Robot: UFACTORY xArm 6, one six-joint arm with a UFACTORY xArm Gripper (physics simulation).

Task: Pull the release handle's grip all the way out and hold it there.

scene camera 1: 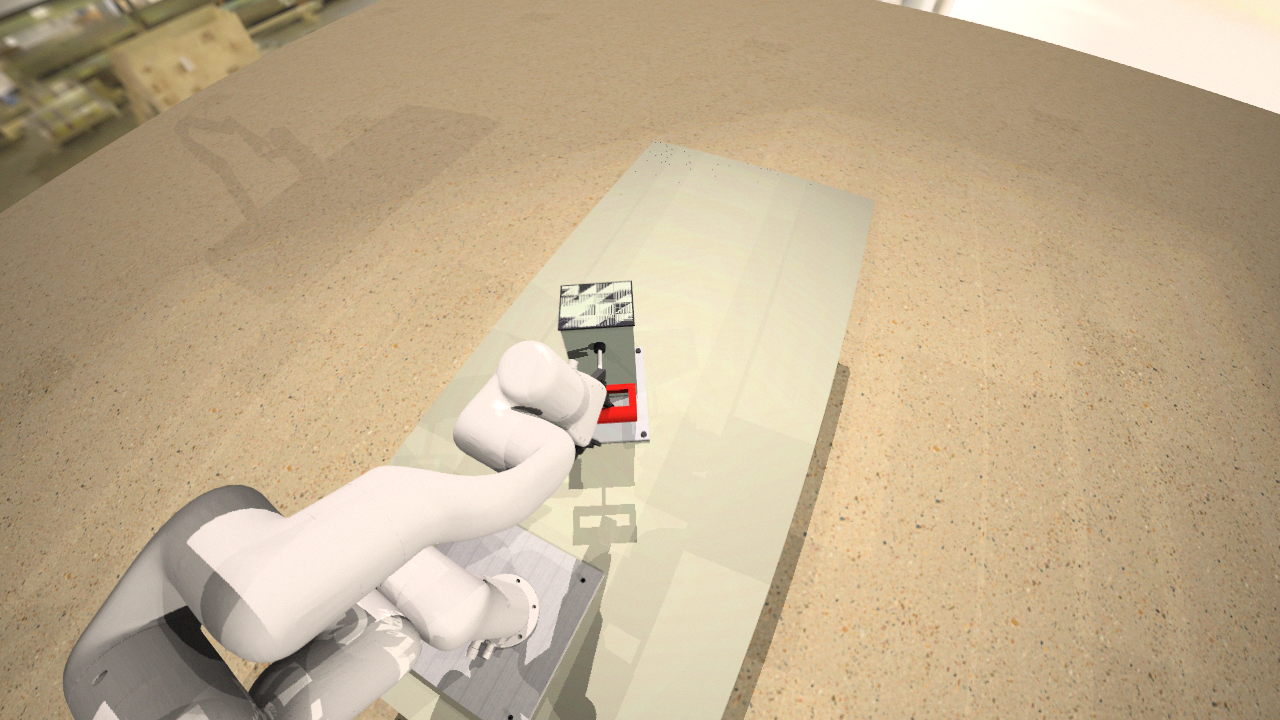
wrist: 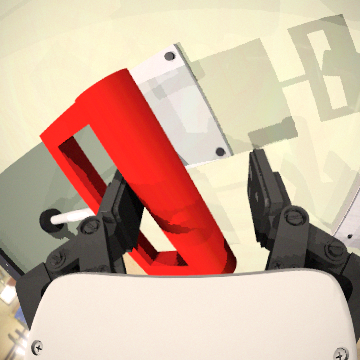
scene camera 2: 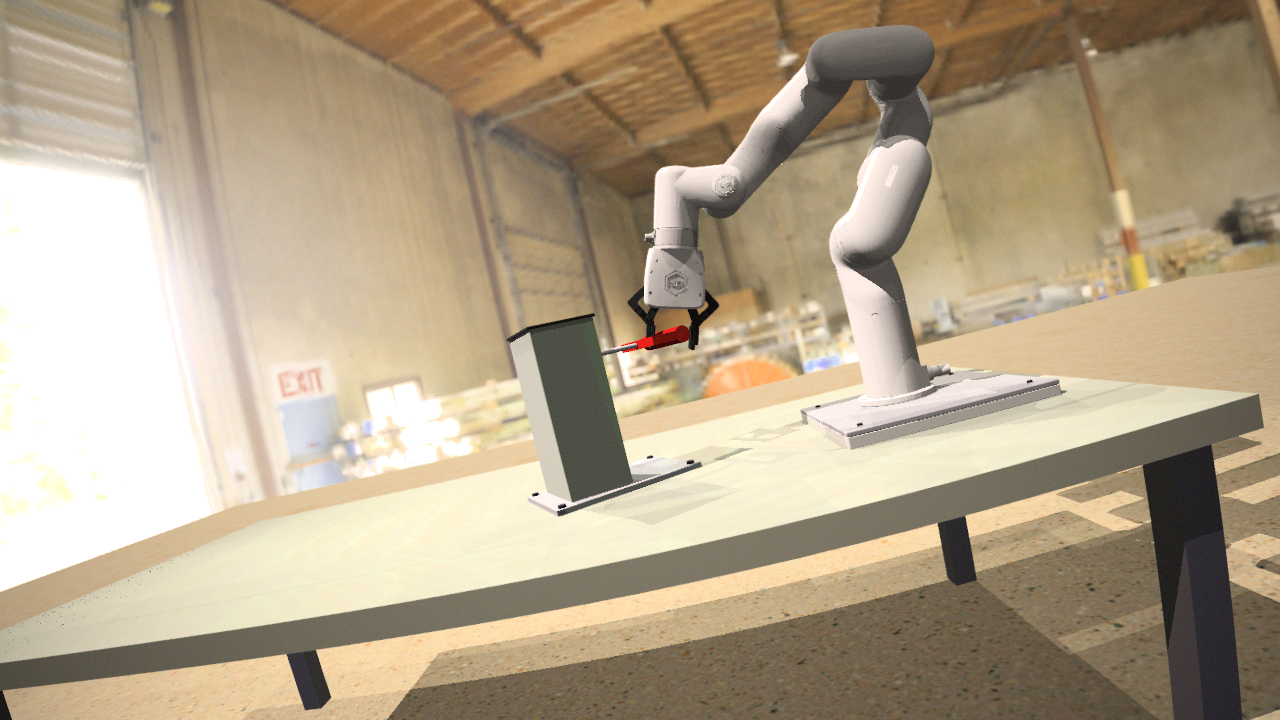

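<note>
The release handle's red grip (scene camera 1: 619,415) (scene camera 2: 669,337) (wrist: 150,150) is a rectangular loop with a thick outer bar. Its pale rod (scene camera 1: 600,360) (scene camera 2: 615,350) (wrist: 72,217) stands out of the side of the grey-green post (scene camera 2: 577,411) (wrist: 25,180), with a stretch of rod showing. My gripper (scene camera 2: 672,340) (wrist: 193,173) points down over the grip with its fingers wide apart. In the wrist view one finger reaches into the loop, beside the thick bar. The other is outside the bar, with a visible gap to it. The bar lies slantwise between the fingers. The bar's near end meets the palm's edge in this view.
The post has a patterned flat top (scene camera 1: 596,305) and stands on a bolted base plate (scene camera 1: 641,420) (scene camera 2: 666,467) (wrist: 187,117). The arm's own base plate (scene camera 1: 546,573) (scene camera 2: 930,411) is bolted to the same pale table (scene camera 1: 716,358) (scene camera 2: 402,537). Shadows of post and handle fall beside the post.
</note>
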